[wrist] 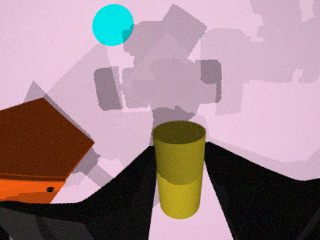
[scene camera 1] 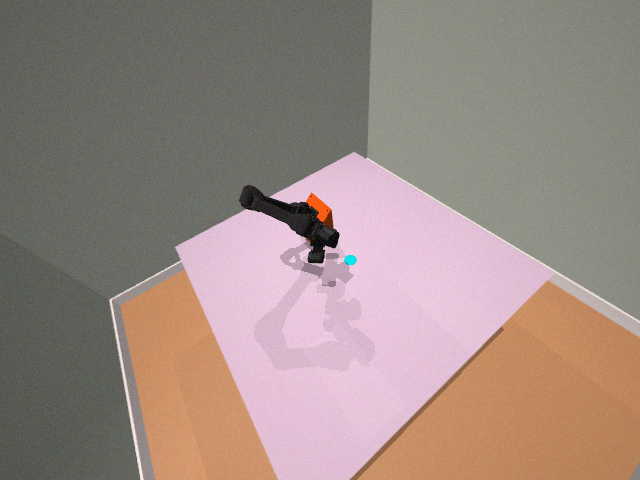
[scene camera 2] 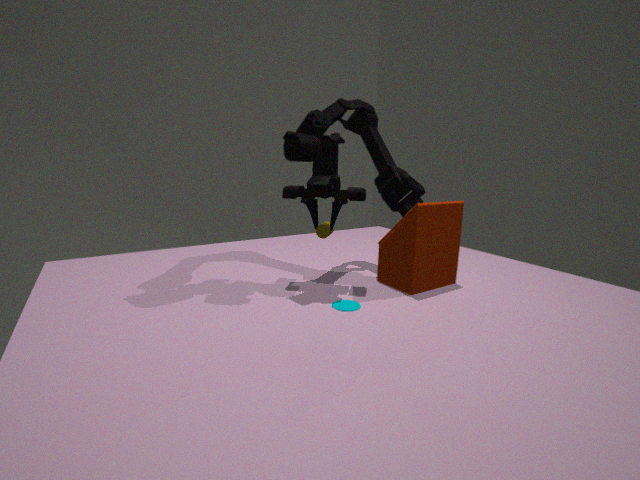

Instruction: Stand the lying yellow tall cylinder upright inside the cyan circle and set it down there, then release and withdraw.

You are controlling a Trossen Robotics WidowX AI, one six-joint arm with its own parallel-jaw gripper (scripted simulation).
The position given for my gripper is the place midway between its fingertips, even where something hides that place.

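My gripper (scene camera 2: 323, 230) is holding a yellow tall cylinder (wrist: 179, 145), and I can see that same gripper in the wrist view (wrist: 179, 150) too. There is also a cyan circle (wrist: 110, 30) that I see.
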